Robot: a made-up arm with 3 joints. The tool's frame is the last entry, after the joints.
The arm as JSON. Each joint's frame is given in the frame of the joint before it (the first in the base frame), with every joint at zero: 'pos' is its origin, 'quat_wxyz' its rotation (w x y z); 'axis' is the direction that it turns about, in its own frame. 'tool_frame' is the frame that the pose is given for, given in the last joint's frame.
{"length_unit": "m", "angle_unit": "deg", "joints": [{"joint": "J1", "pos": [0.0, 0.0, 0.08], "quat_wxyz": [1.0, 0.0, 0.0, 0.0], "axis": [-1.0, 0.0, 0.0]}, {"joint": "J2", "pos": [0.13, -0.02, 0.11], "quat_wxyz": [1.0, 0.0, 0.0, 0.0], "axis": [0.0, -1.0, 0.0]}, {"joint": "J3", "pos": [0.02, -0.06, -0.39], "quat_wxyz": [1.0, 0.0, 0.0, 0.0], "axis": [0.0, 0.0, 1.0]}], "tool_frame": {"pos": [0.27, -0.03, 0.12], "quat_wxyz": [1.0, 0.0, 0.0, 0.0]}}
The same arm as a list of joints. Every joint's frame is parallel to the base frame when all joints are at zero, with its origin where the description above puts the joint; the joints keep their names.
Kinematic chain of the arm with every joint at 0, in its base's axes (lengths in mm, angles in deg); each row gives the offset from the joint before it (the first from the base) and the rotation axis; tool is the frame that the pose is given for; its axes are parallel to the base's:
J1: xyz 0 0 80 axis -x
J2: xyz 130 -20 110 axis -y
J3: xyz 20 -60 -390 axis +z
tool: xyz 270 -30 120

